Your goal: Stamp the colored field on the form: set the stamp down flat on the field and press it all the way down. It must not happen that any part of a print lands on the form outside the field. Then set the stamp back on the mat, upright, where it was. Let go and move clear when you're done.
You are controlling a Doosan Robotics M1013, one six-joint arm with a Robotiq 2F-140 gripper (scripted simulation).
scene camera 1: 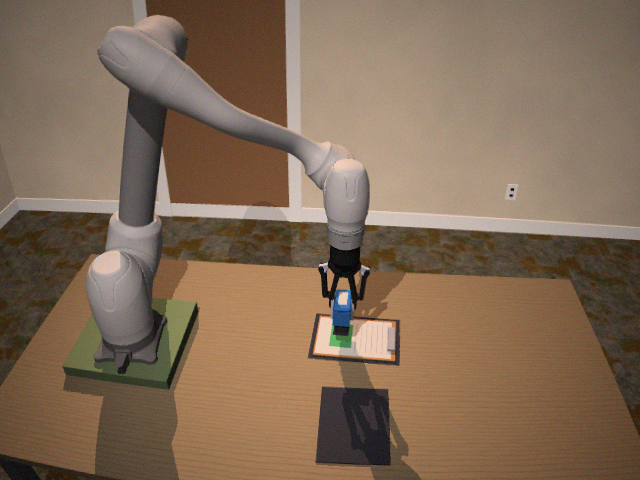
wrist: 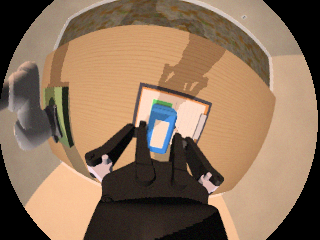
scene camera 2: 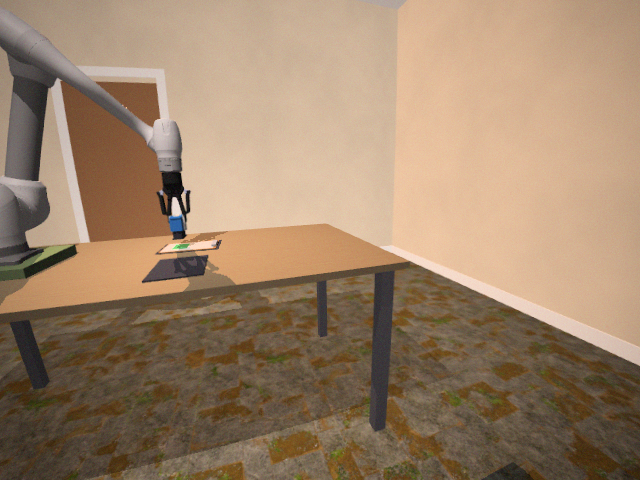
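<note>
You can picture my gripper (scene camera 1: 342, 316) along with a mat (scene camera 1: 353, 428) and a form (wrist: 193, 112). I also see that same gripper (wrist: 159, 123) from the wrist. Then there's scene camera 2, where I can see my gripper (scene camera 2: 179, 230) and the mat (scene camera 2: 182, 267) too.
</note>
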